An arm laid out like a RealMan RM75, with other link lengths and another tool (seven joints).
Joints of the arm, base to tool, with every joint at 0 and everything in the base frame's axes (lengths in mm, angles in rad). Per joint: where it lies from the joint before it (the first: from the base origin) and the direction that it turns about. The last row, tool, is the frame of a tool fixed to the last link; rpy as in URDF.
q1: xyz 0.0 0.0 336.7 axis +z
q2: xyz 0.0 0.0 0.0 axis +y
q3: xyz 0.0 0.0 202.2 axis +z
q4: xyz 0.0 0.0 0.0 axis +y
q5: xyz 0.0 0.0 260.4 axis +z
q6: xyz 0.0 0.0 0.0 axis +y
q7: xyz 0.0 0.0 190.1 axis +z
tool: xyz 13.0 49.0 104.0 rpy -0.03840 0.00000 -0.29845
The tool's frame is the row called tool.
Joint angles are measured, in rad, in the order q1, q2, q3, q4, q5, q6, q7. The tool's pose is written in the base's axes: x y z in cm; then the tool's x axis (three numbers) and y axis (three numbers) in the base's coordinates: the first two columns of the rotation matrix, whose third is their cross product. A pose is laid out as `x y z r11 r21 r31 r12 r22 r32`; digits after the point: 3 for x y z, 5 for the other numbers.
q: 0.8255 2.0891 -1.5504 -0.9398 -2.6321 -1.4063 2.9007
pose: 19.956 35.603 -9.736 0.67431 -0.61285 0.41198 -0.48948 -0.78867 -0.37205
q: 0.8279 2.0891 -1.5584 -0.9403 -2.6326 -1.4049 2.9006
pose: 19.937 35.578 -9.802 0.67703 -0.60616 0.41738 -0.48148 -0.79373 -0.37172
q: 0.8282 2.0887 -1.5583 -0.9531 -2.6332 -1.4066 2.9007
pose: 19.561 35.793 -9.702 0.68469 -0.60054 0.41298 -0.47431 -0.79737 -0.37314
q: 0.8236 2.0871 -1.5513 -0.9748 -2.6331 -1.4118 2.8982
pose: 19.069 36.105 -9.425 0.69427 -0.59677 0.40230 -0.46974 -0.79923 -0.37493
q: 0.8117 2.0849 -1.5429 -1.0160 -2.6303 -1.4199 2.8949
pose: 18.201 36.544 -8.990 0.71130 -0.58950 0.38281 -0.46229 -0.80260 -0.37699
